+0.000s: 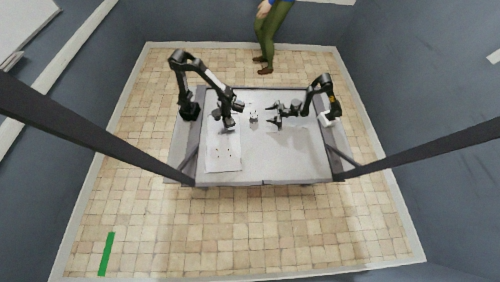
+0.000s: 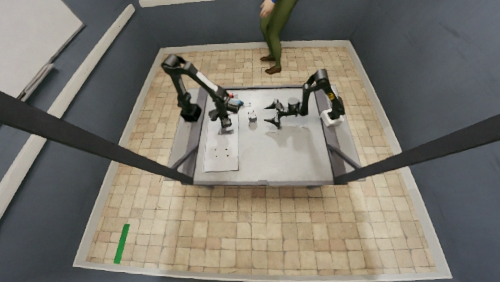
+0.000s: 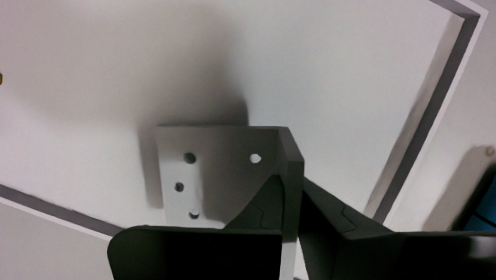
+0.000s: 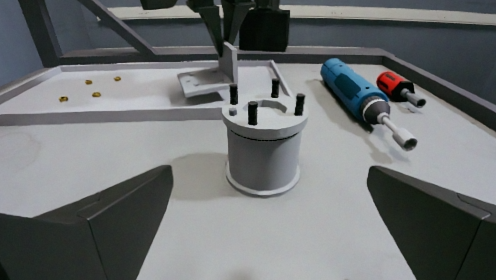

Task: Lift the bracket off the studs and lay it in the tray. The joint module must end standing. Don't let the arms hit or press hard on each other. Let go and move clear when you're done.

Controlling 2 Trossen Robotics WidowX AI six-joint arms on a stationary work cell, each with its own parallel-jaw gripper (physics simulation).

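Places are measured from the left arm's base along level axes (x ahead, y left, z up), in centimetres.
Where they show: left gripper, fingertip midpoint: (image 1: 225,120) (image 3: 285,184) (image 4: 223,56); right gripper, fingertip midpoint: (image 1: 265,114) (image 2: 264,114) (image 4: 270,174); left arm's base, link origin: (image 1: 188,107) (image 2: 189,108) (image 4: 266,11); right arm's base, link origin: (image 1: 330,116) (image 2: 333,115).
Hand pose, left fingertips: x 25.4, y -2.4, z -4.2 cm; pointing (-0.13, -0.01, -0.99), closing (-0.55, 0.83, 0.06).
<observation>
Each offset is from my left fingertips to the top centre of the thing.
The grey L-shaped bracket (image 3: 225,145) (image 4: 204,80) hangs low over one end of the white tray {dx +1.3, dy -12.0, dz -3.8 cm} (image 1: 220,163) (image 2: 220,164) (image 3: 436,92) (image 4: 125,116), its holed plate roughly level and its shadow on the tray floor. My left gripper (image 1: 228,127) (image 2: 226,126) (image 3: 285,184) (image 4: 223,56) is shut on the bracket's upright plate. The grey joint module {dx +17.7, dy +8.5, dz +2.0 cm} (image 1: 253,117) (image 2: 252,116) (image 4: 264,160) stands upright on the table, its black studs bare on top. My right gripper (image 1: 267,114) (image 2: 265,113) (image 4: 270,174) is wide open, its fingertips apart from the module, which stands ahead of them.
Several brass nuts {dx +6.0, dy -18.0, dz -4.5 cm} (image 4: 96,94) {dx -1.0, dy -19.6, dz -4.5 cm} (image 1: 217,149) lie in the tray away from the bracket. A blue power driver {dx +2.2, dy +18.4, dz -1.4 cm} (image 4: 350,85) (image 3: 485,212) and a red driver {dx -2.7, dy +25.5, dz -2.5 cm} (image 4: 392,85) lie on the table beside the tray's end. A person (image 1: 270,40) (image 2: 276,37) stands beyond the table.
</observation>
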